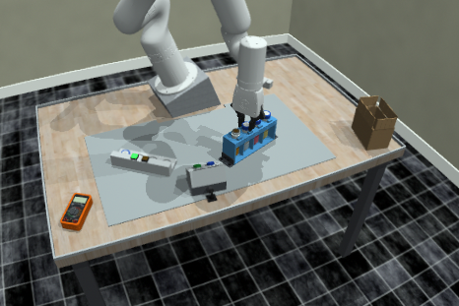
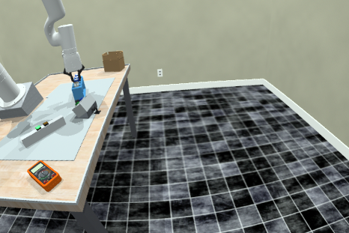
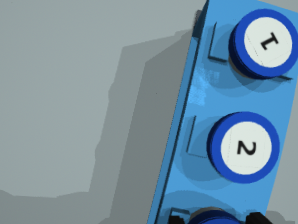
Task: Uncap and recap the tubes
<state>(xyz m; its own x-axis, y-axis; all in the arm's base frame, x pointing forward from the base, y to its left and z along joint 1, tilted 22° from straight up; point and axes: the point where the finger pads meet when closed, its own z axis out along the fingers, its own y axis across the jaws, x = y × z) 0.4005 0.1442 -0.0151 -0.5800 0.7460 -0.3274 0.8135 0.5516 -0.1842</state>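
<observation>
The blue-and-white cap lies 42 cm to the right of my hand, 12 cm below it and 11 cm behind it. Also, from my hand: green key (21 cm to the right, 9 cm ahead, 6 cm below); then blue key (17 cm to the right, 9 cm ahead, 6 cm below); then key housing (19 cm to the right, 11 cm ahead, 8 cm below).
</observation>
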